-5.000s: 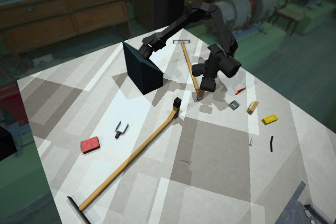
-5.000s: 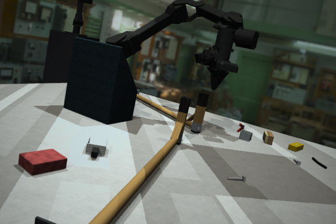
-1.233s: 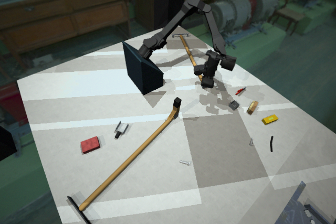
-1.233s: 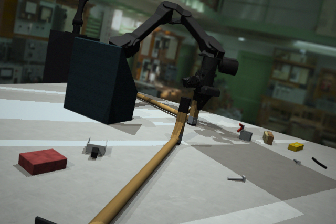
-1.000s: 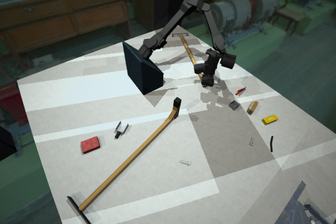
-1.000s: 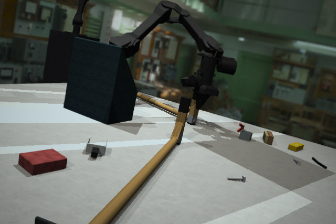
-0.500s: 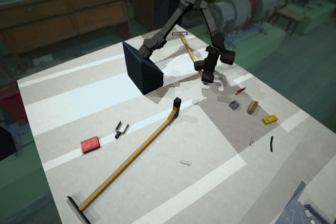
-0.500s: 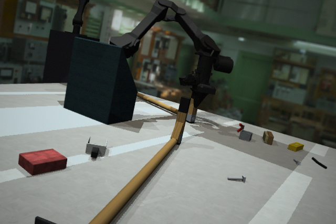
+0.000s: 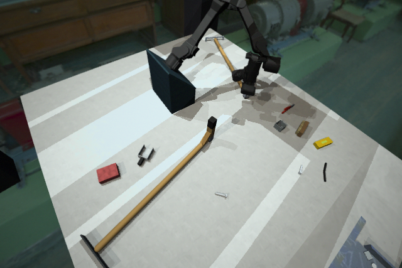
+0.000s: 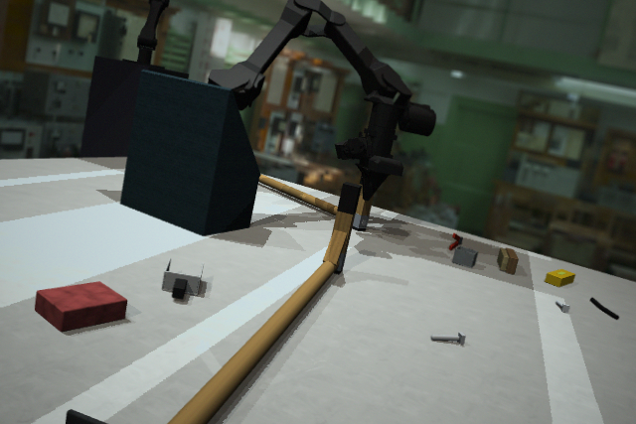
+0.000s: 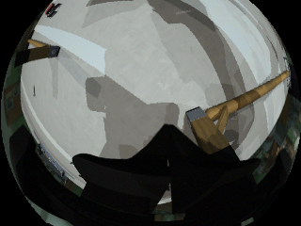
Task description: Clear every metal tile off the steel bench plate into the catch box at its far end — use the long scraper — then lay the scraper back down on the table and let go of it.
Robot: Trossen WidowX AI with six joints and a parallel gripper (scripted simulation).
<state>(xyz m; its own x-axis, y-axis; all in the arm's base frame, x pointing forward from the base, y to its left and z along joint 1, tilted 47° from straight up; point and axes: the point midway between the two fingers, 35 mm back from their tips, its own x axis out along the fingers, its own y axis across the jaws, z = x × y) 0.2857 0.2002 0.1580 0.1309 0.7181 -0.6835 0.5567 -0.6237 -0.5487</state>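
Right now the long scraper is 90 mm ahead of my gripper tip, 570 mm to the right of it and 10 mm below it. Also, from my gripper tip: wooden block 300 mm ahead, 90 mm to the left, 60 mm below; red clip 190 mm ahead, 160 mm to the left, 60 mm below; grey box 230 mm ahead, 20 mm to the left, 70 mm below.
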